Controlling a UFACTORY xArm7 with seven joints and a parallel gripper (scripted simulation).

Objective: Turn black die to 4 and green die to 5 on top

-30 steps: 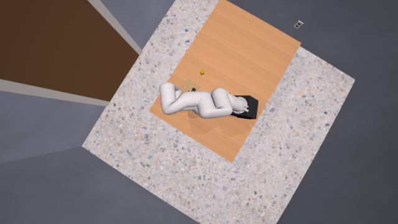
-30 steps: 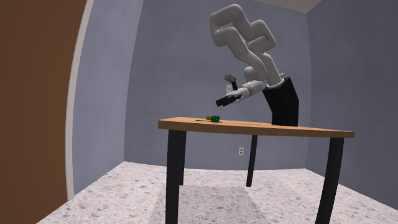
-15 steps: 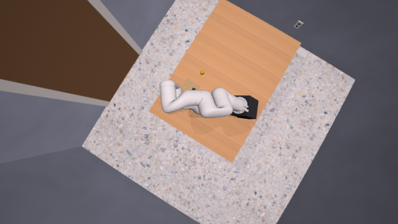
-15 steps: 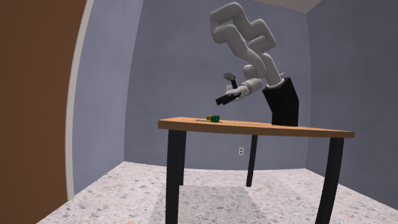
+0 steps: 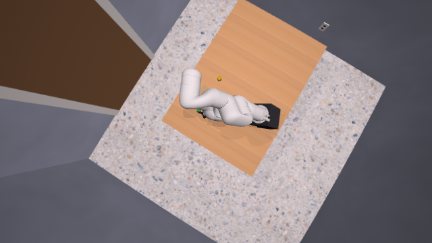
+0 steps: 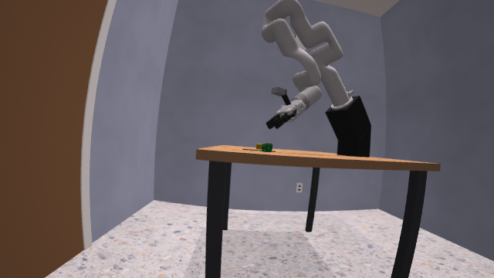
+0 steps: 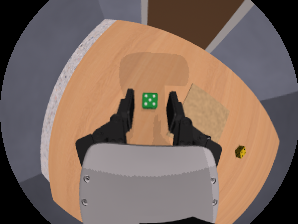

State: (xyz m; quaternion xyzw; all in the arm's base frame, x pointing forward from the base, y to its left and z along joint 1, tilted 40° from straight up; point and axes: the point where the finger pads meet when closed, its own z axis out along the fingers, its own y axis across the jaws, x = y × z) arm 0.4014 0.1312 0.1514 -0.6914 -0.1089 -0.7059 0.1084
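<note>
My gripper is now 10 cm above the green die, 3 cm short of it and 1 cm to the right of it. From my hand the other things lie so: yellow die (31 cm to the right, 10 cm below, 1 cm ahead); black die (13 cm to the right, 9 cm below); tan mat (13 cm to the right, 11 cm below, 4 cm ahead).
</note>
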